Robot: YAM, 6 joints.
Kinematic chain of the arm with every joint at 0, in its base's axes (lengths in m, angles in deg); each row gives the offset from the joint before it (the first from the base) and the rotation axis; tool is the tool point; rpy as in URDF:
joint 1: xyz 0 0 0.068 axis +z
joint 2: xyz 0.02 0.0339 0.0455 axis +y
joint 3: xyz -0.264 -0.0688 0 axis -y
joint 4: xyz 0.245 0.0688 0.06 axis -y
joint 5: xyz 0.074 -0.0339 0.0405 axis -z
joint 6: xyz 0.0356 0 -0.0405 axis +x
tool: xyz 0 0 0 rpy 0 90 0
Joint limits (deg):
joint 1: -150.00..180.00
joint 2: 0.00..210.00
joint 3: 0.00..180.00
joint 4: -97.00..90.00
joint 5: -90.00..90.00
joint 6: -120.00..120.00
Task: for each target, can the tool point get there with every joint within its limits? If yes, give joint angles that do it. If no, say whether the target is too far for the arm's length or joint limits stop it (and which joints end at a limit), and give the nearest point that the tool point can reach.
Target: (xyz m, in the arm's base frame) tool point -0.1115 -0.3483 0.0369
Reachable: yes | joints -102.34 134.27 49.39 65.87 75.80 43.42
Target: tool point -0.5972 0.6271 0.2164
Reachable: no: too far | nearest point -0.4422 0.4644 0.1891 | short by 0.226 m
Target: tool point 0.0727 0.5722 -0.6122
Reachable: no: too far | nearest point 0.0534 0.4203 -0.3352 | short by 0.317 m
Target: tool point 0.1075 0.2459 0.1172
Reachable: yes | joints 59.36 102.64 23.28 63.35 -67.13 43.48
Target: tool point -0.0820 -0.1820 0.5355
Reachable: yes | joints -114.91 73.09 112.37 -56.36 -3.66 -13.09
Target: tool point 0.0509 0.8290 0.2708
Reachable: no: too far | nearest point 0.0389 0.6332 0.2327 | short by 0.200 m
